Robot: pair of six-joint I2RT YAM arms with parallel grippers.
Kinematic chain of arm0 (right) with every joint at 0, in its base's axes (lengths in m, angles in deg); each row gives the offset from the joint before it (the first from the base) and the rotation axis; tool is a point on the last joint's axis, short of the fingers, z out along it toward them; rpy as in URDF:
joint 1: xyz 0 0 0.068 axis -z
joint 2: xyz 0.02 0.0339 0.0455 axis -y
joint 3: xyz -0.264 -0.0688 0 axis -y
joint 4: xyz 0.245 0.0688 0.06 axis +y
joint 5: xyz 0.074 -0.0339 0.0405 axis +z
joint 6: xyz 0.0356 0 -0.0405 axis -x
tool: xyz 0 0 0 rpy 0 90 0
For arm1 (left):
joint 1: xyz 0 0 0.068 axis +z
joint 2: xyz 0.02 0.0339 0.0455 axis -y
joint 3: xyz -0.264 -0.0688 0 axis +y
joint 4: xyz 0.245 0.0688 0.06 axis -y
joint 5: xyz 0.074 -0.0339 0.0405 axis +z
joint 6: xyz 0.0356 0 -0.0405 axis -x
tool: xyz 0 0 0 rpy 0 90 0
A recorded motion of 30 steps. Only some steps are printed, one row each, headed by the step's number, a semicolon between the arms.
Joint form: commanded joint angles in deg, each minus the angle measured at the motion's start. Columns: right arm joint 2, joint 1, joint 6, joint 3, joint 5, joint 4; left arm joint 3, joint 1, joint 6, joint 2, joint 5, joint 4.
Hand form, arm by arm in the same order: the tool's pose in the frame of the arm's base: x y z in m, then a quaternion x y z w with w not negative. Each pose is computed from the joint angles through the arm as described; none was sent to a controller.
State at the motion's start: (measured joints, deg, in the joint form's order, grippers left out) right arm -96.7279 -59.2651 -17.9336 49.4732 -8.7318 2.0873; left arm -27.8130 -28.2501 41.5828 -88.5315 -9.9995 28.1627
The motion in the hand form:
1: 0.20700 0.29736 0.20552 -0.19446 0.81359 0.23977 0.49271; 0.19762 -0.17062 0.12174 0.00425 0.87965 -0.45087 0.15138
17: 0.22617 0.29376 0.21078 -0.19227 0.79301 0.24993 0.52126; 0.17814 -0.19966 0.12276 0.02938 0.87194 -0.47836 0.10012
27: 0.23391 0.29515 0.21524 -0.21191 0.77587 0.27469 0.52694; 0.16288 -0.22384 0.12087 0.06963 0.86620 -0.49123 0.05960
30: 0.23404 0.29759 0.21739 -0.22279 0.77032 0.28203 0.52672; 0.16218 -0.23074 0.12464 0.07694 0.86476 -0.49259 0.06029
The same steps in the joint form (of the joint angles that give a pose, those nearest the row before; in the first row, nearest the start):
1: 1.27 2.57 -1.67 2.30 -7.09 -21.24; 2.15 -8.84 8.87 0.20 -18.39 -3.99
17: -0.04 5.56 1.06 3.09 -4.89 -26.34; 1.18 -16.22 14.14 -1.29 -19.79 -1.97
27: -0.83 6.79 2.81 3.96 -0.50 -28.89; -0.66 -21.84 15.46 -3.93 -21.64 -1.00
30: -1.01 6.71 3.52 4.49 0.82 -29.07; -1.98 -22.90 15.46 -4.11 -21.20 -1.71

